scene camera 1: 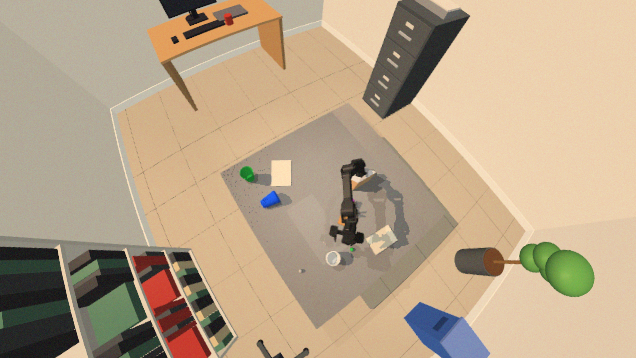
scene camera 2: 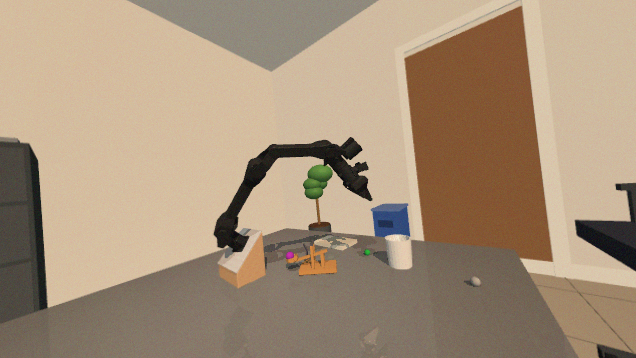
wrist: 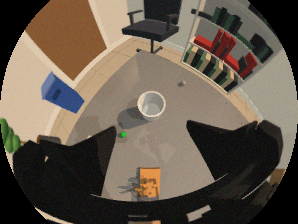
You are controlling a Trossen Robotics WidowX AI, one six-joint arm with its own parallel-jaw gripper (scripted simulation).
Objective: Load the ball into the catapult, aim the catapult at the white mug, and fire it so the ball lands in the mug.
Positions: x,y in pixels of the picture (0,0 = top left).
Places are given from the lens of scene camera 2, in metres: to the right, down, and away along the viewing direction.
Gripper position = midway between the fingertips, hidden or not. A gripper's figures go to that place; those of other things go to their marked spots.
gripper (scene camera 2: pixel 367 198): 0.19, 0.08, 0.74
white mug (scene camera 2: pixel 398 247): 0.29, 0.24, 0.69
orange wooden catapult (scene camera 2: pixel 311 266): -0.03, 0.34, 0.75
